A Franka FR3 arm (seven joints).
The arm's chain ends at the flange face. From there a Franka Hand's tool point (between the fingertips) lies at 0.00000 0.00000 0.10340 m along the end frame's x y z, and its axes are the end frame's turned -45 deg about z.
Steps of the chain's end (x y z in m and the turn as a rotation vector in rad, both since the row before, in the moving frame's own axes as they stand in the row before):
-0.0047, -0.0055, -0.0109, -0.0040, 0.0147, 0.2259
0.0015, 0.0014, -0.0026, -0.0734, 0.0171, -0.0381
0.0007, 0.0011, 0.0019, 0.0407, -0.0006, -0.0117
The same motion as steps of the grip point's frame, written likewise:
0.0012, -0.0058, -0.0109, -0.0132, 0.0076, 0.2259
-0.0039, 0.0087, -0.0029, -0.0640, -0.0398, -0.0381
0.0026, -0.0018, 0.0018, 0.0292, 0.0284, -0.0117

